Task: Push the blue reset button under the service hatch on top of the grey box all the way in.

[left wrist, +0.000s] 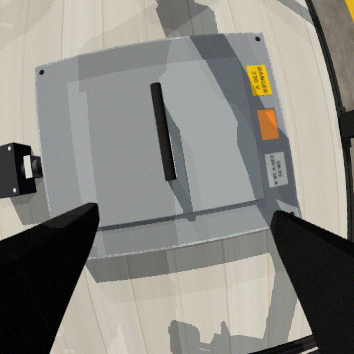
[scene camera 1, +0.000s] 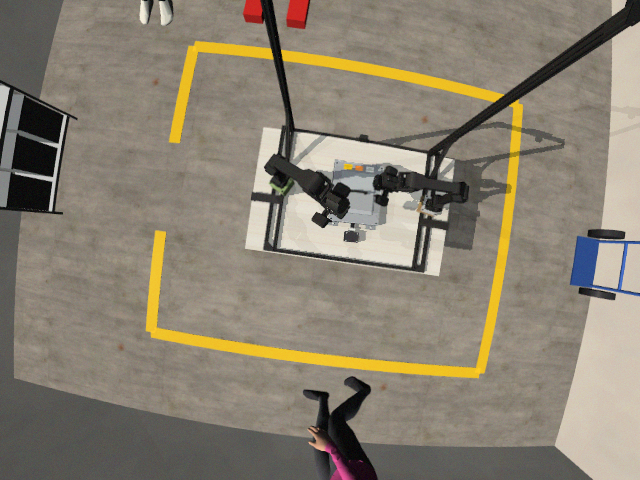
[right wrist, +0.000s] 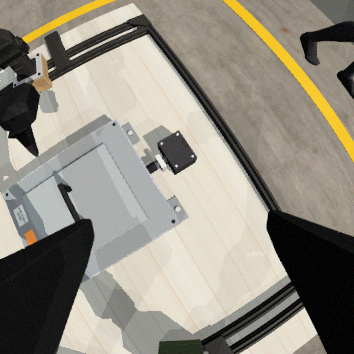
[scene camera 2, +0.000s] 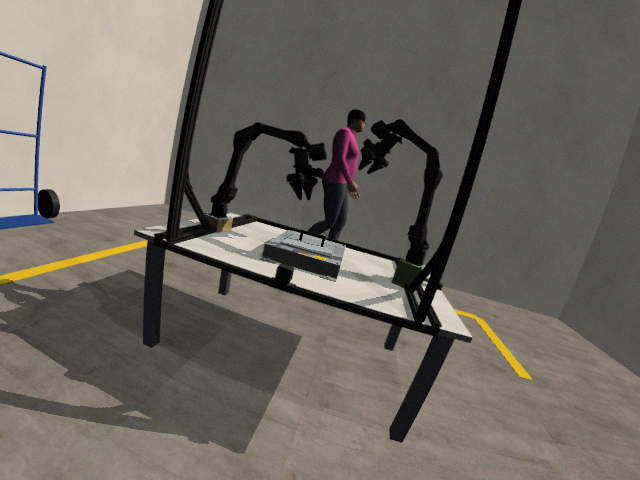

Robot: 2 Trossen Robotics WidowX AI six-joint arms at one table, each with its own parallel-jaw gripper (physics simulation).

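The grey box [scene camera 1: 356, 219] [scene camera 2: 302, 260] [left wrist: 54, 150] [right wrist: 151, 192] stands mid-table. Its hatch [left wrist: 125, 150] [right wrist: 112, 192] lies flat and closed, with a black handle [left wrist: 163, 131] [right wrist: 70, 202] on top. The blue reset button does not show; the area under the hatch is hidden. My left gripper [scene camera 1: 381, 190] [scene camera 2: 303, 196] [left wrist: 187, 216] is open and empty, pointing down high above the box. My right gripper [scene camera 1: 330, 205] [scene camera 2: 364, 170] [right wrist: 180, 224] is open and empty, high above the box's side in scene camera 1, tilted down.
A black block [scene camera 1: 351, 236] [left wrist: 15, 170] [right wrist: 177, 151] with a white collar stands beside the box. Yellow, orange and white labels line the opposite rim. Black rails edge the table, with tall posts [scene camera 2: 188, 118] [scene camera 2: 475, 149]. A green block [scene camera 2: 407, 272] is at the right arm's base.
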